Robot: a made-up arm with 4 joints.
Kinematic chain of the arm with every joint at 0, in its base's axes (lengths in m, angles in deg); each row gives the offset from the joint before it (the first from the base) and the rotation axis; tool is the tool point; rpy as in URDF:
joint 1: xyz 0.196 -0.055 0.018 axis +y
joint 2: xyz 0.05 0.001 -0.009 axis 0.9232 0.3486 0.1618
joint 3: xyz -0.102 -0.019 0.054 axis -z
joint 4: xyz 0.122 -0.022 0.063 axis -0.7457 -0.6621 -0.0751
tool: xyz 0.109 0.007 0.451 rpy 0 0 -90
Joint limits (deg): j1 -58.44..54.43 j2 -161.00..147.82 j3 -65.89..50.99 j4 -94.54..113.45
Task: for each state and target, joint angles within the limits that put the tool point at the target. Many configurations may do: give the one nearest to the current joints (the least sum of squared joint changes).
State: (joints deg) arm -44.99 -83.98 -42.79 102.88
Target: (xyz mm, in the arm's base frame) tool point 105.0 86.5 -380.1
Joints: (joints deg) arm -3.51 -67.71 -20.31 113.45
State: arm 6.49 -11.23 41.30 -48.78
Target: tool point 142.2 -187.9 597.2
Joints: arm -11.32 -41.00 29.84 -49.50
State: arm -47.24 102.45 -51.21 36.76
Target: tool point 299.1 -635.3 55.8
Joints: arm -43.51 112.24 -62.40 44.05
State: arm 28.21 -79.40 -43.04 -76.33
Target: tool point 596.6 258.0 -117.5
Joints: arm 52.16 -123.81 -21.92 -81.58
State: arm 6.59 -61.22 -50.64 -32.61
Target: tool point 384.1 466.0 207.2
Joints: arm 0.65 -79.03 -29.92 -22.85
